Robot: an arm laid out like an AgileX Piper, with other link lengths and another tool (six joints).
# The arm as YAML. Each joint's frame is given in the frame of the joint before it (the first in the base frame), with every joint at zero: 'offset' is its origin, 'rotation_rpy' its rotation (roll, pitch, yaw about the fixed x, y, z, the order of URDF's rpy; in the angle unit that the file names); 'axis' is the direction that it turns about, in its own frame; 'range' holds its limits. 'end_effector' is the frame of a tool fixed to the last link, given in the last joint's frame.
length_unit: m
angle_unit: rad
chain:
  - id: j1
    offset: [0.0, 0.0, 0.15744]
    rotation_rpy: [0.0, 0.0, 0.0]
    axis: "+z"
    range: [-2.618, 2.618]
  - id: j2
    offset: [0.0, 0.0, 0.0]
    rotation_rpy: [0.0, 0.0, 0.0]
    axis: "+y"
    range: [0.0, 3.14]
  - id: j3
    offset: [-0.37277, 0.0, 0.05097]
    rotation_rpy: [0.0, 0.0, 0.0]
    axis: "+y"
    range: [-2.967, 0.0]
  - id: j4
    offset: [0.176, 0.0, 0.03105]
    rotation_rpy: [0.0, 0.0, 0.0]
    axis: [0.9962, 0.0, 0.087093]
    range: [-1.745, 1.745]
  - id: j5
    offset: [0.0, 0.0, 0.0]
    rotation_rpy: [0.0, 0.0, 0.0]
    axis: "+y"
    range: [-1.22, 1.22]
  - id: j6
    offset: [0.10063, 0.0, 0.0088]
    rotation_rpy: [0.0, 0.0, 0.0]
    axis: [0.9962, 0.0, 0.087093]
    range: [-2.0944, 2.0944]
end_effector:
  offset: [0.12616, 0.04, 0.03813]
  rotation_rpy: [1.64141, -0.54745, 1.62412]
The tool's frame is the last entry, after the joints.
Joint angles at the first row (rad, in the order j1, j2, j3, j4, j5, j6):
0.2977 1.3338 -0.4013 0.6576 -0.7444 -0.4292
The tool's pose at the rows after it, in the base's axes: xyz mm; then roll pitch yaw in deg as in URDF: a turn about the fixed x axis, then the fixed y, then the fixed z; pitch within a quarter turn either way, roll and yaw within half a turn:
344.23 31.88 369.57 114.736 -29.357 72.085
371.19 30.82 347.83 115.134 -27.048 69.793
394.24 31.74 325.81 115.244 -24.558 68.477
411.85 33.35 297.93 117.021 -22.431 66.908
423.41 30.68 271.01 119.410 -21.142 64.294
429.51 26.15 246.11 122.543 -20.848 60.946
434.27 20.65 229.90 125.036 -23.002 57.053
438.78 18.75 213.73 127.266 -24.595 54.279
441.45 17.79 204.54 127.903 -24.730 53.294
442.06 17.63 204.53 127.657 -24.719 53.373
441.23 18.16 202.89 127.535 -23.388 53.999
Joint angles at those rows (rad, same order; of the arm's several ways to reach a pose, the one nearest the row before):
0.2977 1.4413 -0.3828 0.6549 -0.8342 -0.3830
0.2977 1.5714 -0.3770 0.6474 -0.9459 -0.3441
0.2976 1.6898 -0.3769 0.6398 -1.0417 -0.3169
0.2977 1.7954 -0.3770 0.6379 -1.0985 -0.2894
0.2977 1.8809 -0.3782 0.6562 -1.1291 -0.2599
0.2977 1.9454 -0.3802 0.6820 -1.1300 -0.2210
0.2977 1.9946 -0.3860 0.7056 -1.1312 -0.1461
0.2977 2.0438 -0.3897 0.7102 -1.1366 -0.0767
0.2977 2.0752 -0.3897 0.7112 -1.1509 -0.0491
0.2977 2.0785 -0.3898 0.7112 -1.1572 -0.0479
0.2977 2.0785 -0.3873 0.7112 -1.1561 -0.0717

